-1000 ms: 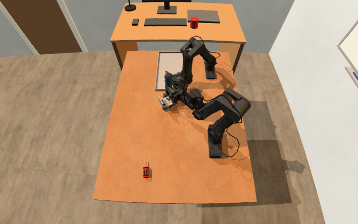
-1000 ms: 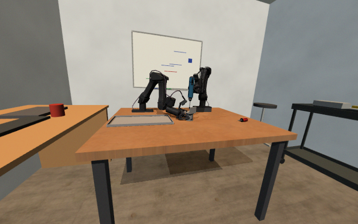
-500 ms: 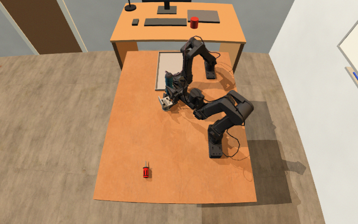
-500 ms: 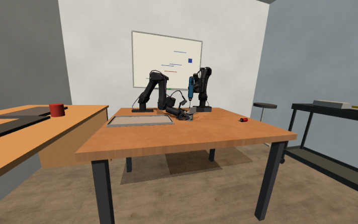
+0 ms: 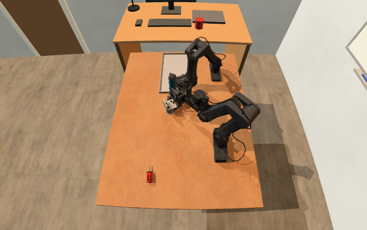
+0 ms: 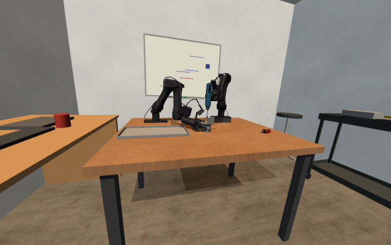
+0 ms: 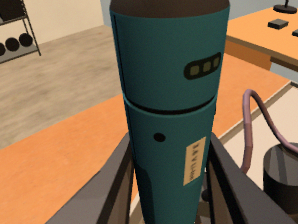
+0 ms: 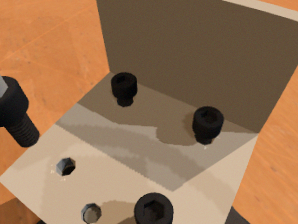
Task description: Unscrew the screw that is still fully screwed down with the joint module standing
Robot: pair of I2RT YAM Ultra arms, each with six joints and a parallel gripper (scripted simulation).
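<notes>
Right now my right hand is 50 mm below the l-shaped bracket. Also, from my right hand: small red screwdriver: 80 mm ahead, 430 mm to the left, 10 mm below; grey bit: 30 mm behind, 10 mm to the left, 100 mm above; grey tray: 360 mm to the right, 20 mm below.
</notes>
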